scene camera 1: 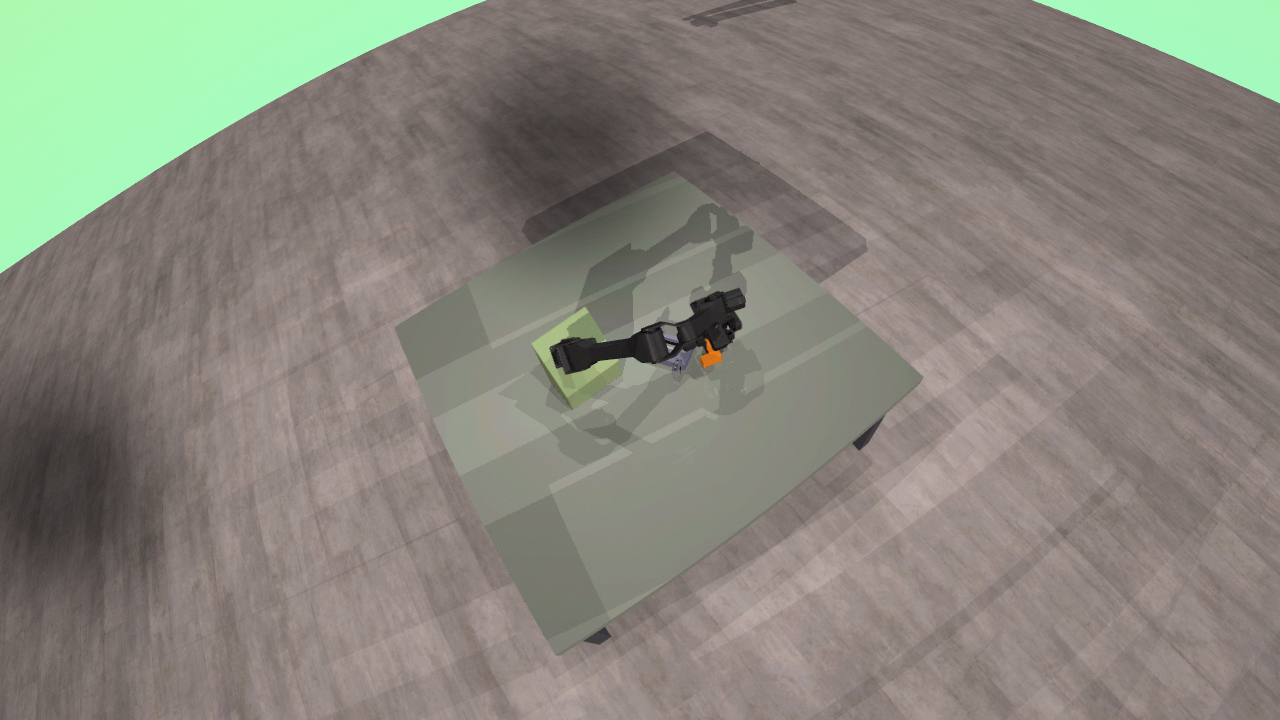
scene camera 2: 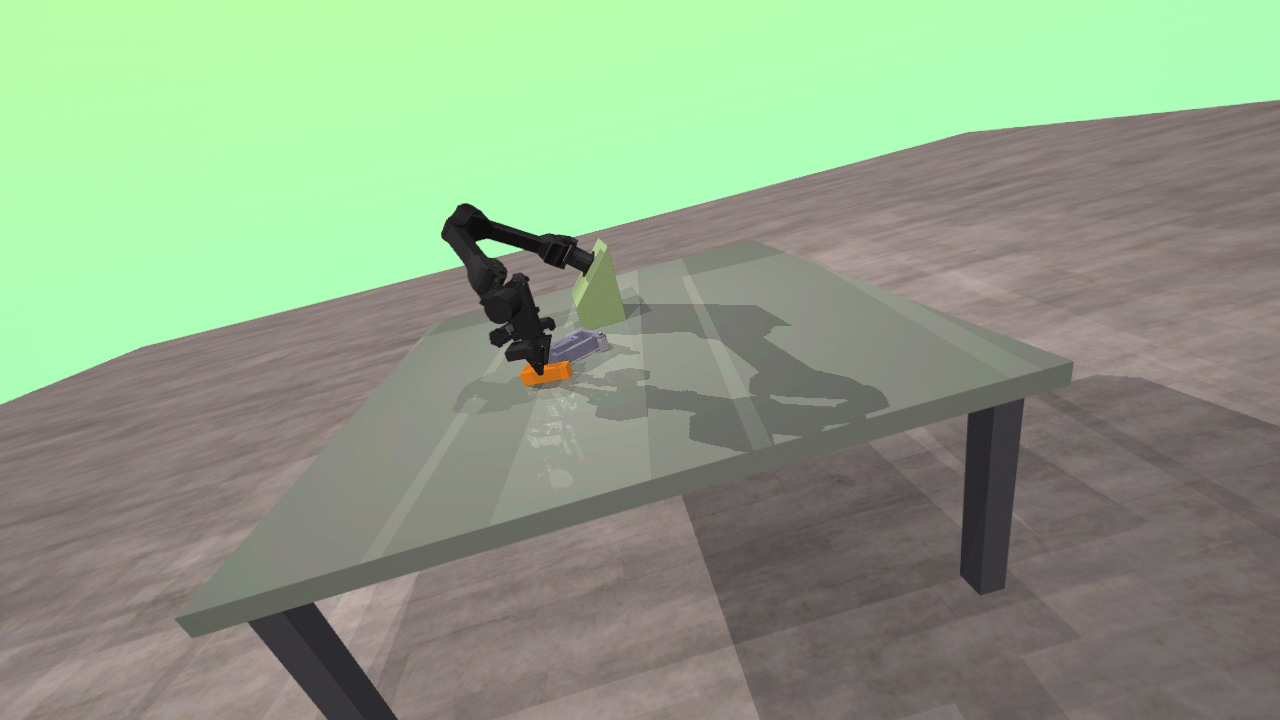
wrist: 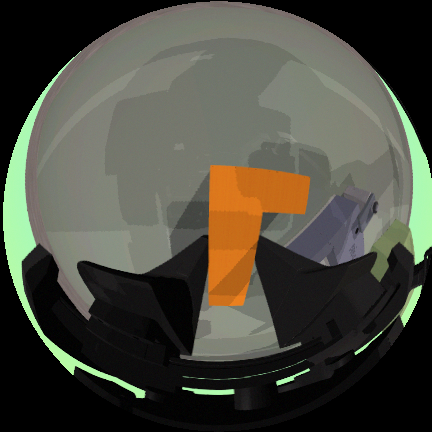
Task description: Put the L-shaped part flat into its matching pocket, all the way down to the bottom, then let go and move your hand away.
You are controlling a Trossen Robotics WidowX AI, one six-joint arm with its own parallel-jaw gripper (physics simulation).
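The orange L-shaped part lies flat at table level; whether it touches the table I cannot tell. My gripper points down and is shut on the part's long leg, with one finger against each side. In the wrist view the short leg points right, beyond the fingertips. The grey-blue pocket block stands close by, apart from the part, to its right in the wrist view. The right finger hides much of the block and its pocket opening.
A light green wedge-shaped block stands beyond the pocket block, at the arm's base. The arm reaches over the pocket block. All stand on a grey-green table.
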